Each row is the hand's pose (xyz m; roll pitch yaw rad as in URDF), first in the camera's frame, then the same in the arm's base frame.
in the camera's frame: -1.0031 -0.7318 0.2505 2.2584 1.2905 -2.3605
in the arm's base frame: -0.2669 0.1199 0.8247 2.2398 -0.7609 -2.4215
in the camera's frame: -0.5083 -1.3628 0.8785 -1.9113 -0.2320 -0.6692
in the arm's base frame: 0.7047 -0.0936 0.6059 2.3529 0.2249 -0.7093
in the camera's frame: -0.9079 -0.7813 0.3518 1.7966 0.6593 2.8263
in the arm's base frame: -0.1444 0.0915 0.7474 -2.7761 -0.6596 2.7742
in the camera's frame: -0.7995 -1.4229 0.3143 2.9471 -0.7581 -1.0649
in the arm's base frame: 0.3107 -0.2254 1.0898 0.8547 0.1529 -0.0752
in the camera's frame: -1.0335 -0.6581 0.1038 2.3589 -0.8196 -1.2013
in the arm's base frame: -0.4240 0.0819 0.8666 0.1829 0.1044 0.0288
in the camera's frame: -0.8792 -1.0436 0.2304 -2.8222 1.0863 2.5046
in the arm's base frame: -0.0326 -0.0880 0.9464 -1.1553 -0.4985 -2.9775
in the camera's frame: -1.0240 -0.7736 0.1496 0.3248 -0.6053 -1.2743
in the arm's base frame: -0.3089 0.0628 0.9104 -1.9018 -0.0668 -0.1114
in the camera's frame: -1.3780 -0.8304 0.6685 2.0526 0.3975 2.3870
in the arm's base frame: 0.0077 0.6079 0.9316 -2.2271 -0.2219 2.6213
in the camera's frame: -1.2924 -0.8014 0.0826 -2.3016 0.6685 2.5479
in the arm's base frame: -0.3882 0.2138 1.1299 -0.4526 -0.4472 2.8380
